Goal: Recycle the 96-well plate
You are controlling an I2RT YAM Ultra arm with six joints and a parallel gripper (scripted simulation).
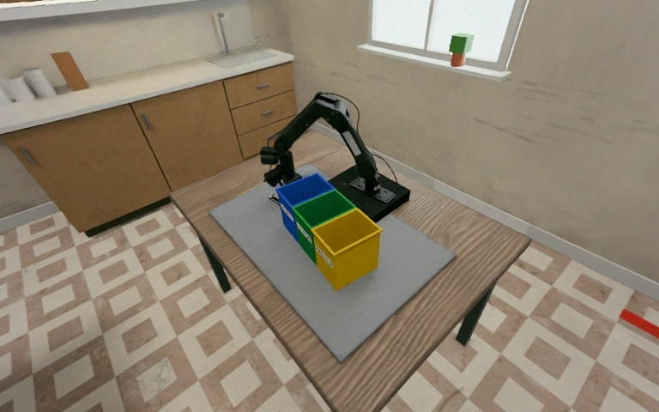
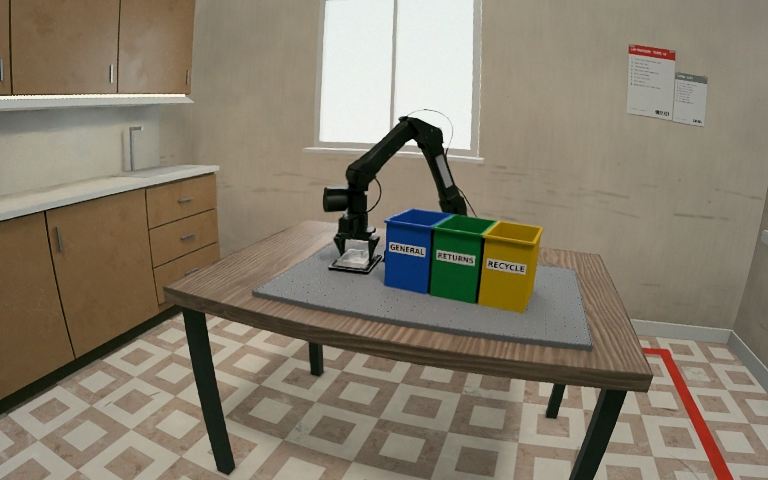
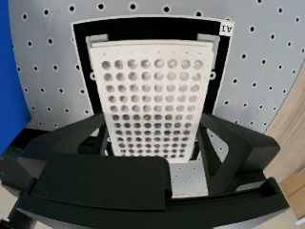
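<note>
My hand is 10 mm above the black plate nest. From my hand the other things lie so: green returns bin 110 mm ahead, 330 mm to the left, 70 mm above; blue general bin 80 mm ahead, 200 mm to the left, 70 mm above; white 96-well plate right at my hand.
</note>
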